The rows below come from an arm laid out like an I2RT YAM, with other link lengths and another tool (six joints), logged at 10 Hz.
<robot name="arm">
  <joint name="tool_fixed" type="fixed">
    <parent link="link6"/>
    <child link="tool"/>
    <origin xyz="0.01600 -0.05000 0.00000" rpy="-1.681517 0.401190 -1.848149"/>
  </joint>
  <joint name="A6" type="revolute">
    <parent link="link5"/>
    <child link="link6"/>
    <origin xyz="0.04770 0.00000 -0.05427"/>
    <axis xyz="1 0 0"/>
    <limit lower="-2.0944" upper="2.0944"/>
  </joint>
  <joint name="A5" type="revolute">
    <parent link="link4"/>
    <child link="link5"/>
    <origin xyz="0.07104 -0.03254 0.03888"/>
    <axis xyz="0 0 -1"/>
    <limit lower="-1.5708" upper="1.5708"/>
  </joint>
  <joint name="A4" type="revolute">
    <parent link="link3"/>
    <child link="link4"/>
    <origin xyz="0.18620 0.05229 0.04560"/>
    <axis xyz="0 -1 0"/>
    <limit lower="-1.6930" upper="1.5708"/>
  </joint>
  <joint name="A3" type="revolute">
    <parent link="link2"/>
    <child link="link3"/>
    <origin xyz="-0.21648 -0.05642 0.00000"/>
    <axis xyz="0 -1 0"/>
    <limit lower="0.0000" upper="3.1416"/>
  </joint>
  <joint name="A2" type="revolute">
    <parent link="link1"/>
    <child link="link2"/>
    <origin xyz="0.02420 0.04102 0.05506"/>
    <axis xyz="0 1 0"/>
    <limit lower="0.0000" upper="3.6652"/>
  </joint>
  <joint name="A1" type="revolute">
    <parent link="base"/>
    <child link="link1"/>
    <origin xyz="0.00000 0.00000 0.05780"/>
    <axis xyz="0 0 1"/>
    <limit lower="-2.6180" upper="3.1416"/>
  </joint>
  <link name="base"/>
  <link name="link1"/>
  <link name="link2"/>
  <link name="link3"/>
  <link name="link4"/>
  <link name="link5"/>
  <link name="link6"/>
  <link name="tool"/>
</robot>
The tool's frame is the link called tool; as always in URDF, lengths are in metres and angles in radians.
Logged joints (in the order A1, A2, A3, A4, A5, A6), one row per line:
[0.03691 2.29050 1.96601 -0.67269 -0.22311 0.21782]
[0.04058 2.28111 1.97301 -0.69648 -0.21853 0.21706]
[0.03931 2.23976 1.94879 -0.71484 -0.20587 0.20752]
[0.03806 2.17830 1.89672 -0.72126 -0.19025 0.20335]
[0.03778 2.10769 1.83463 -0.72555 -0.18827 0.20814]
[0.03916 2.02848 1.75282 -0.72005 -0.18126 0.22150]
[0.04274 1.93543 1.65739 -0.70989 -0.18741 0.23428]
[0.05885 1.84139 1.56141 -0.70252 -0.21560 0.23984]
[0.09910 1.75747 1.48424 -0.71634 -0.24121 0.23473]
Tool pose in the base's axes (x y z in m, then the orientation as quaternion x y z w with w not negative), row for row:
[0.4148 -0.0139 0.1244 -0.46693 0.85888 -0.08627 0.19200]
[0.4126 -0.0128 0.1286 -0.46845 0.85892 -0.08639 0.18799]
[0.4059 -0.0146 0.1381 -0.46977 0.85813 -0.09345 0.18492]
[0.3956 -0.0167 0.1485 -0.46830 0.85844 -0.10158 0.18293]
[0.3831 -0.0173 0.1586 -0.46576 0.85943 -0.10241 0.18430]
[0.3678 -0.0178 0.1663 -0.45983 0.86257 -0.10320 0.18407]
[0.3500 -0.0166 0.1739 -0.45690 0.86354 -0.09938 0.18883]
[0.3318 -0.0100 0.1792 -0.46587 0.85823 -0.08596 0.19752]
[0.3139 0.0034 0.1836 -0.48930 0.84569 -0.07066 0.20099]
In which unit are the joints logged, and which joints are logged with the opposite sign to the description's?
The joints are logged in radians. Opposite sign: none.
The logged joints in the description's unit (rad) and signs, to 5 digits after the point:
[0.03691 2.29050 1.96601 -0.67269 -0.22311 0.21782]
[0.04058 2.28111 1.97301 -0.69648 -0.21853 0.21706]
[0.03931 2.23976 1.94879 -0.71484 -0.20587 0.20752]
[0.03806 2.17830 1.89672 -0.72126 -0.19025 0.20335]
[0.03778 2.10769 1.83463 -0.72555 -0.18827 0.20814]
[0.03916 2.02848 1.75282 -0.72005 -0.18126 0.22150]
[0.04274 1.93543 1.65739 -0.70989 -0.18741 0.23428]
[0.05885 1.84139 1.56141 -0.70252 -0.21560 0.23984]
[0.09910 1.75747 1.48424 -0.71634 -0.24121 0.23473]

